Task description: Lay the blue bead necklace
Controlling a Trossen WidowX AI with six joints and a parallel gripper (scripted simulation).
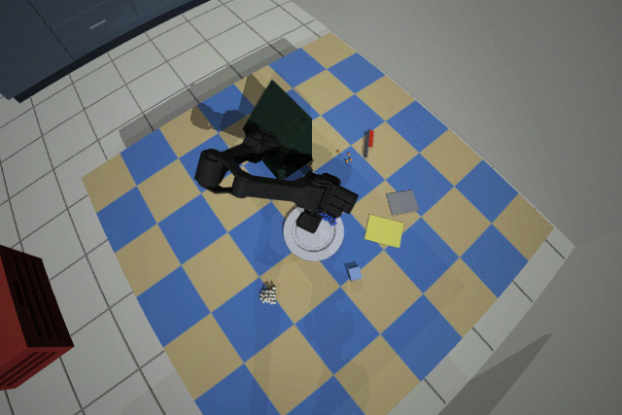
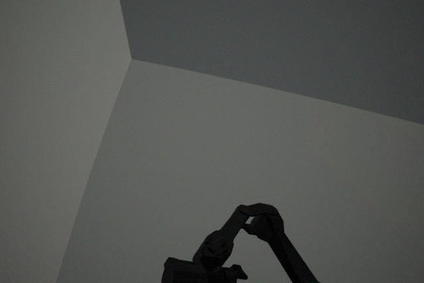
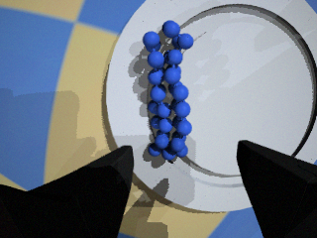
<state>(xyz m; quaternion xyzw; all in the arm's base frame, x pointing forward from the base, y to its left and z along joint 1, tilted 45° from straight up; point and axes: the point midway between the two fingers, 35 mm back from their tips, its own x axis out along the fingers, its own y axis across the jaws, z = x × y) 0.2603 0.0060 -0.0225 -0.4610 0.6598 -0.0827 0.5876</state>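
Right now my gripper tip is 50 mm above the round white bead board, 40 mm to the left of it and 30 mm short of it. From my gripper tip the other things lie so: small blue cube (220 mm ahead, 50 mm below); grey square (280 mm to the left, 110 mm ahead, 60 mm below); yellow pad (160 mm to the left, 160 mm ahead, 60 mm below).
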